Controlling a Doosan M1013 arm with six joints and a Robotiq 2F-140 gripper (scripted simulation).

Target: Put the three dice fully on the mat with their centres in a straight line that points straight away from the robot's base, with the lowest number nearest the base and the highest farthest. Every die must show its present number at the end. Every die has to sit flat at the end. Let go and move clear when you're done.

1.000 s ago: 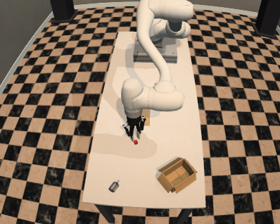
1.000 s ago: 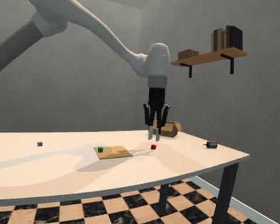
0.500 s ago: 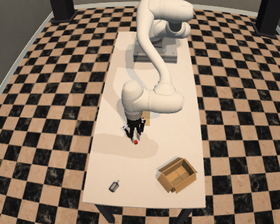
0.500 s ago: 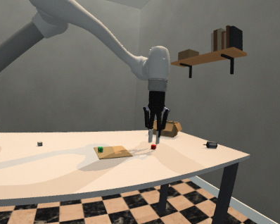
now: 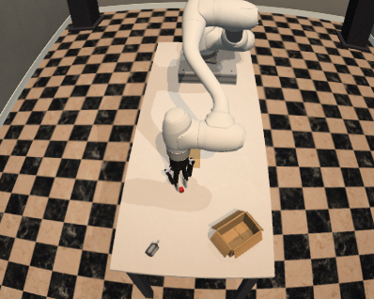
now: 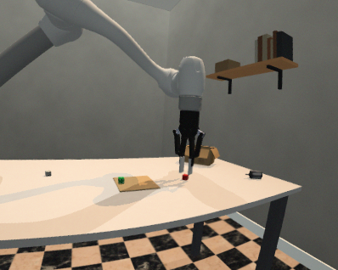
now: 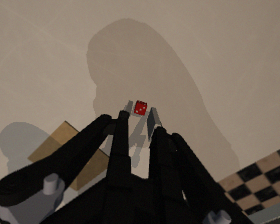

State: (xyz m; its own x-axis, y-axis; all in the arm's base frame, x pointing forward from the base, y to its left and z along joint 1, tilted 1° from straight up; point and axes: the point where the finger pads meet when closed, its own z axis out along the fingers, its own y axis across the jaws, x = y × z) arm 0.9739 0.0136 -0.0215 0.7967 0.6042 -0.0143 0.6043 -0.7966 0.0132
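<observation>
Right now the red die is 5 cm below my hand. From my hand the other things lie so: green die: 25 cm behind, 1 cm to the right, 5 cm below; dark object: 31 cm ahead, 7 cm to the right, 4 cm below; tan mat: 20 cm behind, 1 cm to the right, 6 cm below.
</observation>
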